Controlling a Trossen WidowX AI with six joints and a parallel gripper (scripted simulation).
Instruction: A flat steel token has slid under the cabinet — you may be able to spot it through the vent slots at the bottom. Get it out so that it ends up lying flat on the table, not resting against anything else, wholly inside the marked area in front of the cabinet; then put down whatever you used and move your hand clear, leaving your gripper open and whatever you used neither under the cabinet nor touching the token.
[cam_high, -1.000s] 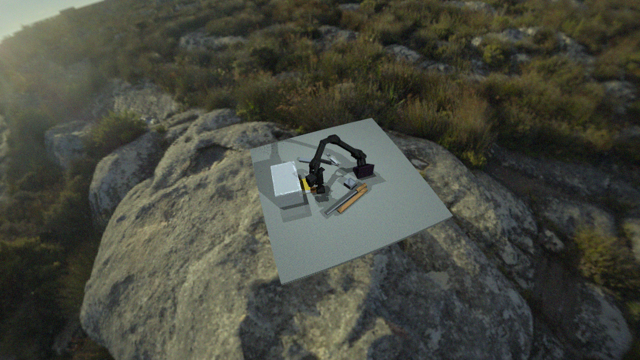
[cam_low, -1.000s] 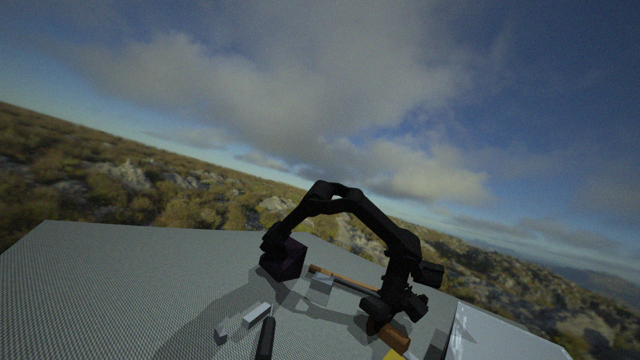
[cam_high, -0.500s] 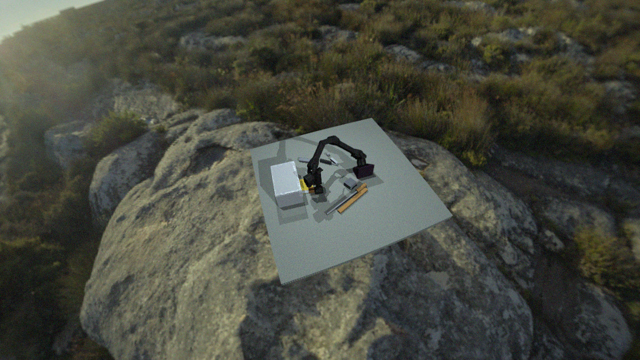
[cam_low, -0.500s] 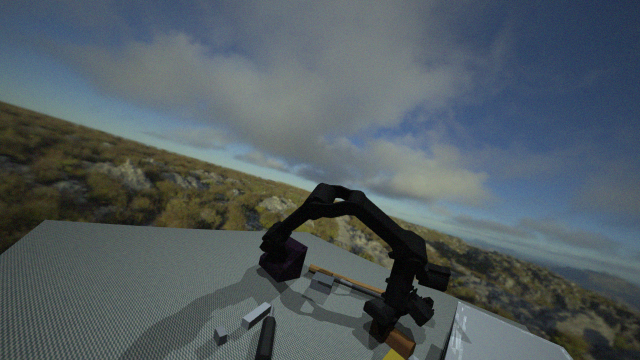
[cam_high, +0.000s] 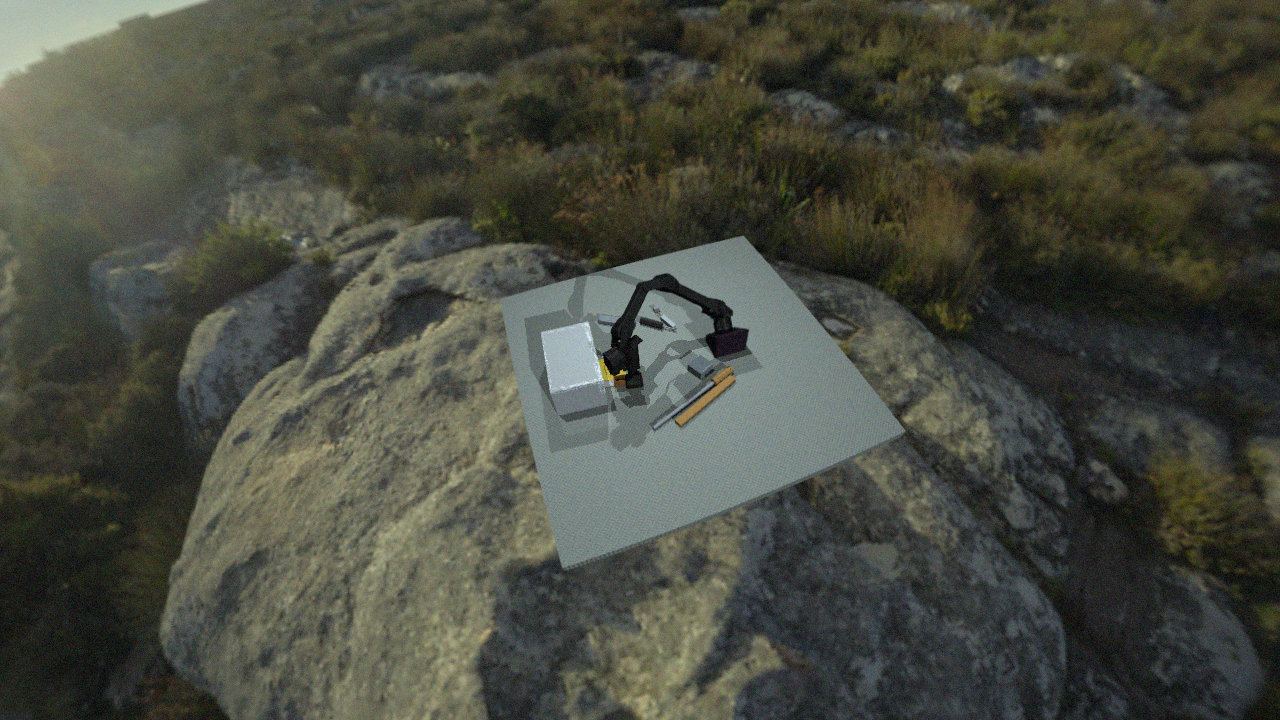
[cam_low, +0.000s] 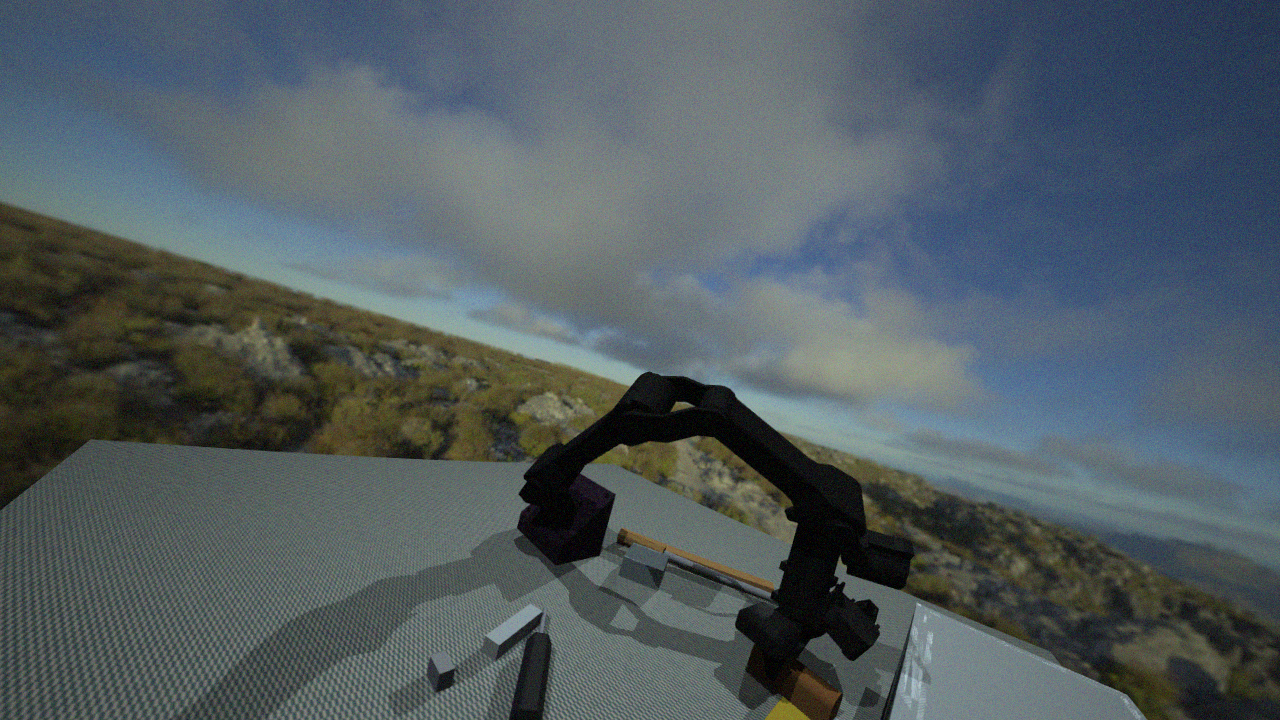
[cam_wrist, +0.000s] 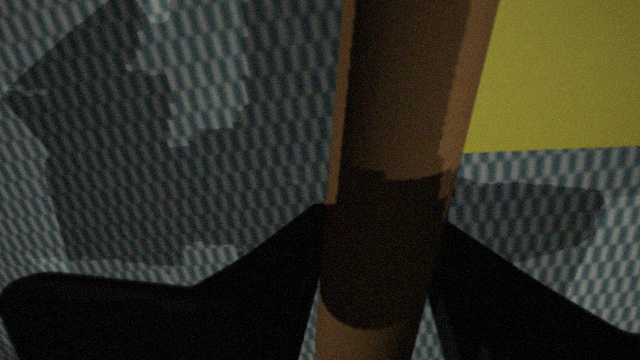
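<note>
Right now my gripper tip is 26 cm past the grey block, 6 cm to the right of it and 1 cm below it. Also, from my gripper tip: grey bar: 25 cm behind, 22 cm to the right; then small grey cube: 24 cm behind, 32 cm to the right; then wooden stick: 21 cm behind, 20 cm to the left.
</note>
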